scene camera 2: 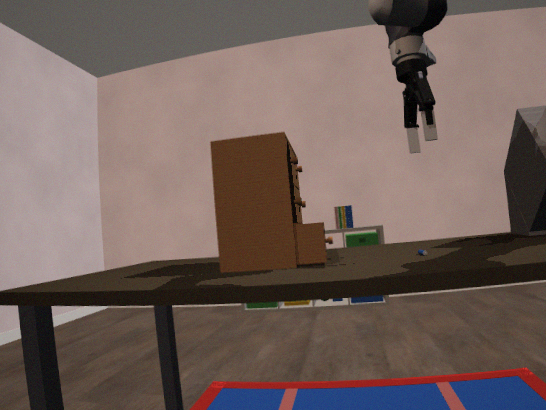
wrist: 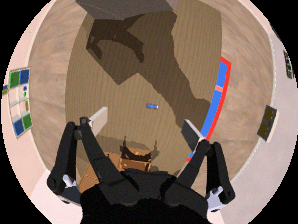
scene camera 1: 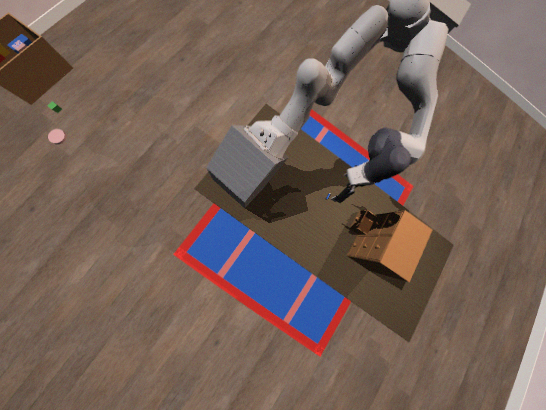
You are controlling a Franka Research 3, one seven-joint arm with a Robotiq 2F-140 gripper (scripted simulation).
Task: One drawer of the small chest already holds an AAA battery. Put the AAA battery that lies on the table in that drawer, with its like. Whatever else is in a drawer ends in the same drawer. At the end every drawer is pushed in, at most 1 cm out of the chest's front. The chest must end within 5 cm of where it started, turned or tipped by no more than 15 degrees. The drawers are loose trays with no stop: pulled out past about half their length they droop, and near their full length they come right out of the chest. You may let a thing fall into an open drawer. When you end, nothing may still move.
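The gripper (scene camera 2: 422, 146) appears in the wrist view as well (wrist: 145, 120). With it in the scene are a drawer (scene camera 2: 309, 238) and a small wooden chest (scene camera 2: 253, 209), and scene camera 1 shows the chest too (scene camera 1: 403, 252).
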